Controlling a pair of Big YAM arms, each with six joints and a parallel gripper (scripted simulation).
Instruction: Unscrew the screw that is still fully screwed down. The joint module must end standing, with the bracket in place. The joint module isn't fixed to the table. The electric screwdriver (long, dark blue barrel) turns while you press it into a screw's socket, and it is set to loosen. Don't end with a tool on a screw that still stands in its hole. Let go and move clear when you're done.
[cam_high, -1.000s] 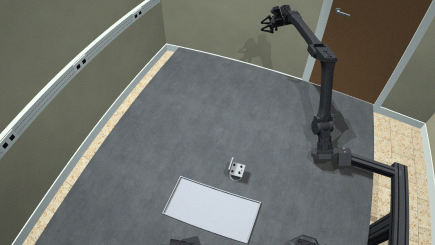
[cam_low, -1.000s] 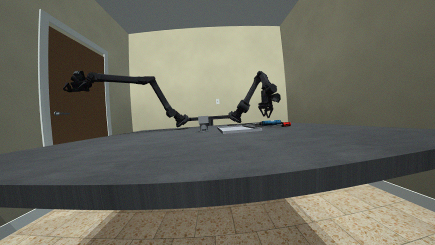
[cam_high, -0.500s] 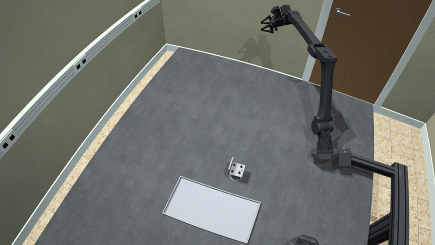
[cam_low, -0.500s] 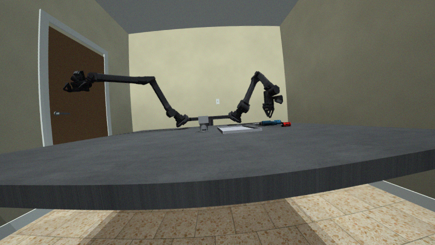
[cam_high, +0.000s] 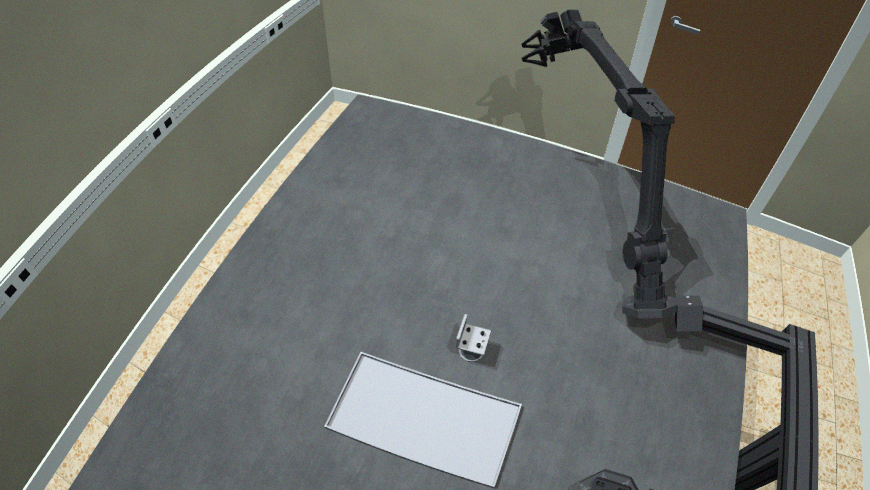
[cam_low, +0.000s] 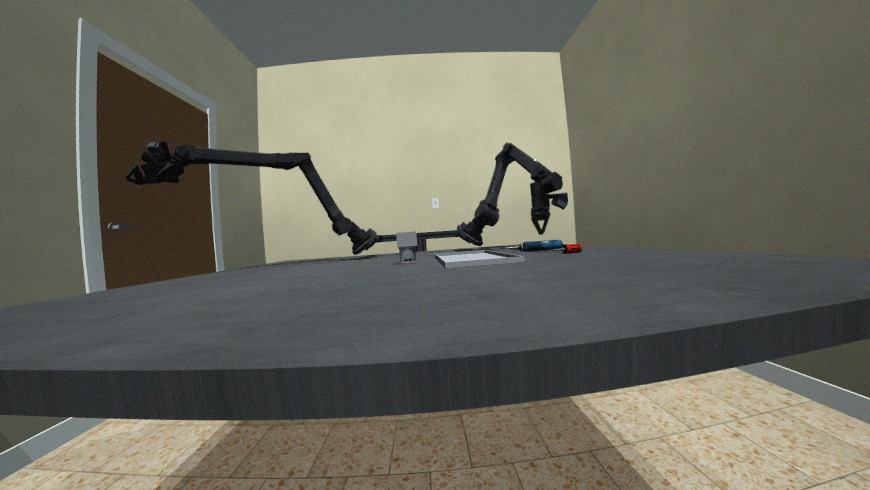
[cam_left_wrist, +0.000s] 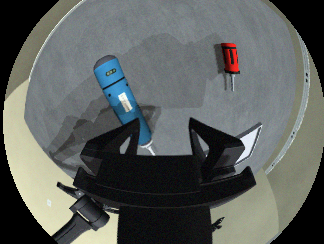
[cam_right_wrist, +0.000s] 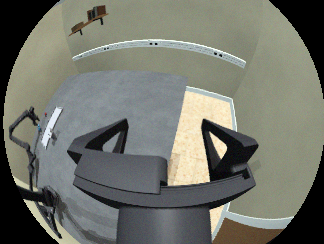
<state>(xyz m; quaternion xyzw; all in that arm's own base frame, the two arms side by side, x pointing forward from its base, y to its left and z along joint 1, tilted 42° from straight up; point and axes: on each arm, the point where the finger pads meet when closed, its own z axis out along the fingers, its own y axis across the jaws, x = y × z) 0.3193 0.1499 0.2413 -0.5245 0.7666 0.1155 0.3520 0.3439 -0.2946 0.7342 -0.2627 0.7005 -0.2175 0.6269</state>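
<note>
My right hand is 860 mm to the right of the grey bracket, 280 mm above it and 130 mm past it. The rest, counted from my right hand: flat white tray 1080 mm to the left, 350 mm below, 90 mm behind; then red-handled screwdriver 1410 mm to the left, 340 mm below, 30 mm behind.
</note>
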